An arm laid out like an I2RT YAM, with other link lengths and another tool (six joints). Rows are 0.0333 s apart.
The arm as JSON. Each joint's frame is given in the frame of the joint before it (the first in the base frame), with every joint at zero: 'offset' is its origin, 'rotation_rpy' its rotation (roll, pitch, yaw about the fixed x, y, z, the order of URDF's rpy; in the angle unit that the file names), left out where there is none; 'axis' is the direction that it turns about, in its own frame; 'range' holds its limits. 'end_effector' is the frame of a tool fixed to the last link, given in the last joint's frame.
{
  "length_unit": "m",
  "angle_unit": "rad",
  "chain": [
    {
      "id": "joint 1",
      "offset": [
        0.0,
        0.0,
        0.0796
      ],
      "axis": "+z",
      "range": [
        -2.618,
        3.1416
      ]
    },
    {
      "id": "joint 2",
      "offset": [
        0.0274,
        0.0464,
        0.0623
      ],
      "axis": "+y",
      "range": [
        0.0,
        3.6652
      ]
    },
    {
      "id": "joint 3",
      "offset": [
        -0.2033,
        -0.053,
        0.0
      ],
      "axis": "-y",
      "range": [
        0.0,
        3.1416
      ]
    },
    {
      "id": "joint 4",
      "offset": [
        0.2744,
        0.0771,
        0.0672
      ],
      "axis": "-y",
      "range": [
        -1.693,
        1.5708
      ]
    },
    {
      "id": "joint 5",
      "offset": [
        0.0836,
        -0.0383,
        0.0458
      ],
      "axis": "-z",
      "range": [
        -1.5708,
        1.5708
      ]
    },
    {
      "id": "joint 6",
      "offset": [
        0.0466,
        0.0,
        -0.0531
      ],
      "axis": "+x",
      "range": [
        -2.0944,
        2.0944
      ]
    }
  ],
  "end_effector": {
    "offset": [
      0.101,
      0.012,
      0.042
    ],
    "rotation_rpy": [
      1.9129,
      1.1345,
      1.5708
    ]
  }
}
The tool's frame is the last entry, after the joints.
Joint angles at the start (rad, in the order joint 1, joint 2, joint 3, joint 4, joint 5, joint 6):
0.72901, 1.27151, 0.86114, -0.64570, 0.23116, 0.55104
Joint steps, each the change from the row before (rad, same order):
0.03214, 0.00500, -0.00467, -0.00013, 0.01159, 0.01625
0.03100, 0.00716, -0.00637, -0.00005, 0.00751, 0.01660
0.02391, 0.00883, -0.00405, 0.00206, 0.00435, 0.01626
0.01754, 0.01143, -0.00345, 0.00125, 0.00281, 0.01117
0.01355, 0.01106, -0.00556, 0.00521, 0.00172, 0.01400
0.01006, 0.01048, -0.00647, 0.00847, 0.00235, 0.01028
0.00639, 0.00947, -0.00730, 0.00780, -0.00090, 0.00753
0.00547, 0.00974, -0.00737, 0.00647, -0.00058, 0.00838
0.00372, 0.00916, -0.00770, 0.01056, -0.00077, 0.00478
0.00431, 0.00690, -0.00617, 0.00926, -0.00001, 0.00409
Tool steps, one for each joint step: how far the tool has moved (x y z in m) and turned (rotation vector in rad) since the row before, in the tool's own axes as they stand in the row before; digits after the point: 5 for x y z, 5 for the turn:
0.01018, 0.00299, -0.00135, 0.00024, 0.00028, -0.01424
0.01111, 0.00251, -0.00005, 0.00166, 0.00469, -0.01560
0.00871, 0.00224, 0.00053, 0.00093, 0.00571, -0.00937
0.00744, 0.00128, 0.00212, 0.00535, 0.00613, -0.01002
0.00625, 0.00079, 0.00296, 0.00477, 0.00700, -0.00318
0.00494, 0.00060, 0.00328, 0.00415, 0.00413, -0.00216
0.00440, 0.00003, 0.00379, 0.00459, 0.00610, -0.00256
0.00425, -0.00048, 0.00417, 0.00661, 0.00665, -0.00147
0.00335, -0.00002, 0.00393, 0.00356, 0.00416, -0.00160
0.00285, 0.00024, 0.00275, 0.00157, 0.00240, -0.00159

